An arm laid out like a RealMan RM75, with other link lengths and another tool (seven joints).
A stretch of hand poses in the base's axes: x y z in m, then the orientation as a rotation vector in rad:
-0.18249, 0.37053, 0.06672, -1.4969, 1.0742, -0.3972
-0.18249, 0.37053, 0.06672, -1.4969, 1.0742, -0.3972
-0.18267, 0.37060, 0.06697, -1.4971, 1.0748, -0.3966
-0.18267, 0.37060, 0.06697, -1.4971, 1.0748, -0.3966
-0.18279, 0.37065, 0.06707, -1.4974, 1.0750, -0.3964
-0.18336, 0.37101, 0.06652, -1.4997, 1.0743, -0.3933
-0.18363, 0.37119, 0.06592, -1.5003, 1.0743, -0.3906
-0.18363, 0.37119, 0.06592, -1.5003, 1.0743, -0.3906
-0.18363, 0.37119, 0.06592, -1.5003, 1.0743, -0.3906
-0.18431, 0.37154, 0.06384, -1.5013, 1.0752, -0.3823
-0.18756, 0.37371, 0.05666, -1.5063, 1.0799, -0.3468
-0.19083, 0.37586, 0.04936, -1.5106, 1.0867, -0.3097
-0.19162, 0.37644, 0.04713, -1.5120, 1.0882, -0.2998
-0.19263, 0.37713, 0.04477, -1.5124, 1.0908, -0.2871
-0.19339, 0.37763, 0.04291, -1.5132, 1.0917, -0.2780
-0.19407, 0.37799, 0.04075, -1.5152, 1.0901, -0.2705
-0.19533, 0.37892, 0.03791, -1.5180, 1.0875, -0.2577
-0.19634, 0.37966, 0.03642, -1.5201, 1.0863, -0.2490
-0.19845, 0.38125, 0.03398, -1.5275, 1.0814, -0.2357
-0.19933, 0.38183, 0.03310, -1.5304, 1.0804, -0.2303
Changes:
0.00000, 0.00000, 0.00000, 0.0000, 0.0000, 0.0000
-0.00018, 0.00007, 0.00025, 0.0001, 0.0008, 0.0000
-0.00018, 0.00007, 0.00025, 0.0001, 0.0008, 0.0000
-0.00030, 0.00012, 0.00035, -0.0001, 0.0011, 0.0001
-0.00087, 0.00048, -0.00020, -0.0004, 0.0030, 0.0029
-0.00114, 0.00066, -0.00080, 0.0004, 0.0046, 0.0045
-0.00114, 0.00066, -0.00080, 0.0004, 0.0046, 0.0045
-0.00114, 0.00066, -0.00080, 0.0004, 0.0046, 0.0045
-0.00182, 0.00101, -0.00288, 0.0034, 0.0096, 0.0086
-0.00507, 0.00318, -0.01006, 0.0157, 0.0323, 0.0259
-0.00834, 0.00533, -0.01736, 0.0289, 0.0570, 0.0425
-0.00913, 0.00591, -0.01959, 0.0322, 0.0636, 0.0472
-0.01014, 0.00660, -0.02195, 0.0374, 0.0719, 0.0523
-0.01090, 0.00710, -0.02381, 0.0408, 0.0775, 0.0568
-0.01158, 0.00746, -0.02597, 0.0427, 0.0810, 0.0623
-0.01284, 0.00839, -0.02881, 0.0464, 0.0869, 0.0714
-0.01385, 0.00913, -0.03030, 0.0487, 0.0913, 0.0773
-0.01596, 0.01072, -0.03274, 0.0489, 0.0977, 0.0895
-0.01684, 0.01130, -0.03362, 0.0490, 0.1009, 0.0938

